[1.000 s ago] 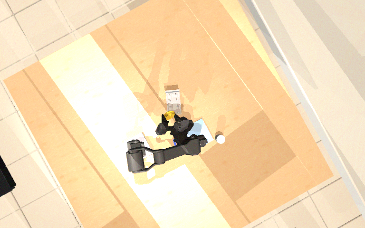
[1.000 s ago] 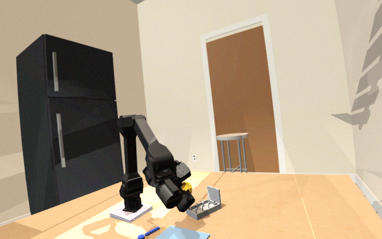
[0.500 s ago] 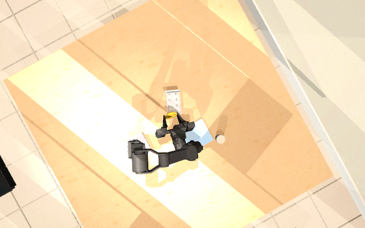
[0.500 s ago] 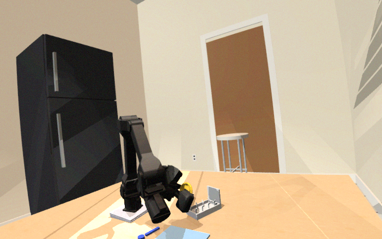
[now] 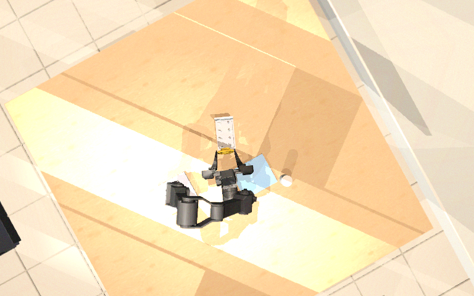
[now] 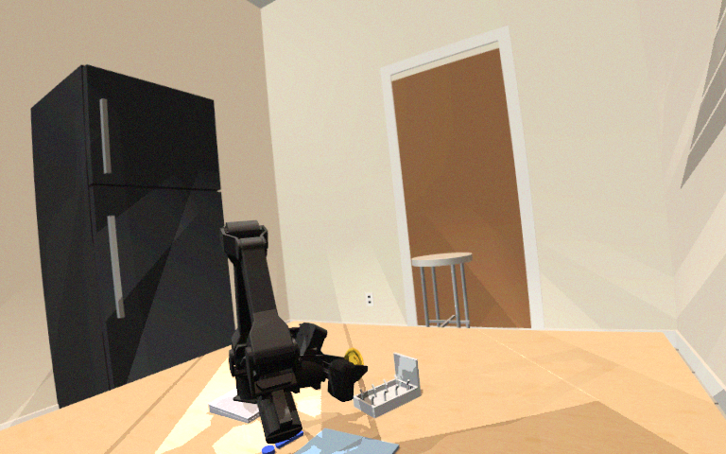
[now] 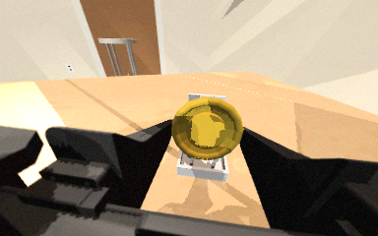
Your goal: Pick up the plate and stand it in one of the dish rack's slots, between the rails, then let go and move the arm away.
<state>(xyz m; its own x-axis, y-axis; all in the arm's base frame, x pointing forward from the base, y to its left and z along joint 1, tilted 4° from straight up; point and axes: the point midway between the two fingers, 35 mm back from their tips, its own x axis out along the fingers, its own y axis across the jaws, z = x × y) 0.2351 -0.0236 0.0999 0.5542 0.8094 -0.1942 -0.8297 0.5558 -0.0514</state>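
My gripper tip is 4 cm short of the dish rack, 5 cm to the right of it and 7 cm above it. From my gripper tip the other things lie so: plate 1 cm to the right; light blue mat 2 cm ahead, 16 cm to the right, 9 cm below.
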